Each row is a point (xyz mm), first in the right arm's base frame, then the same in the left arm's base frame.
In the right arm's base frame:
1: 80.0 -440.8 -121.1
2: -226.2 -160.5 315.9
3: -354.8 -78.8 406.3
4: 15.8 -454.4 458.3
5: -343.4 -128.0 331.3
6: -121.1 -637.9 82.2
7: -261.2 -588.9 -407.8
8: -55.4 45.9 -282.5
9: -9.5 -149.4 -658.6
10: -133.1 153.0 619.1
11: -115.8 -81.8 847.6
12: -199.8 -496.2 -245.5
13: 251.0 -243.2 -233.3
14: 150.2 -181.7 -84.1
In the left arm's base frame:
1: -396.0 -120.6 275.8
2: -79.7 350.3 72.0
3: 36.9 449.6 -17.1
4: -471.3 439.9 133.6
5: 1.0 366.6 -18.9
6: -505.9 28.1 -18.3
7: -318.5 -447.2 -52.7
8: 116.2 -184.0 397.6
9: -14.1 -589.8 401.7
10: 100.1 715.7 253.7
11: -148.9 891.3 132.0
12: -293.0 -266.5 21.0
13: -286.3 -181.5 531.0
14: -209.8 -27.6 449.3

